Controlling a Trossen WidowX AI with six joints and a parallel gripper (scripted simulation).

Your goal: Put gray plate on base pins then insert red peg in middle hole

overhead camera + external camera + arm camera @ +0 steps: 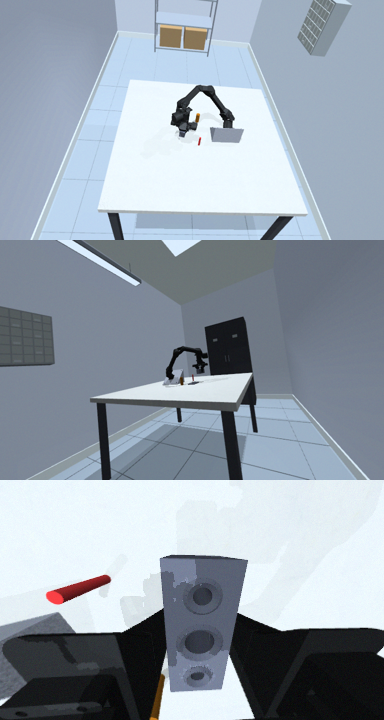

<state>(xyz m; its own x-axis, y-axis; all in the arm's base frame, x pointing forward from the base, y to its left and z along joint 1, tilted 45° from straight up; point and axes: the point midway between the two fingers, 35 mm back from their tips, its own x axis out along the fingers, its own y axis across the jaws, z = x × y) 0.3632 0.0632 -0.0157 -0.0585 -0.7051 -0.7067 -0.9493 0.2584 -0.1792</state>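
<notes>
My gripper tip is now 30 mm past the flat base, 150 mm to the left of it and 90 mm above it. Round my gripper tip: orange cylinder 140 mm behind, 210 mm to the right, 60 mm below; then red peg 120 mm behind, 50 mm to the left, 60 mm below.
</notes>
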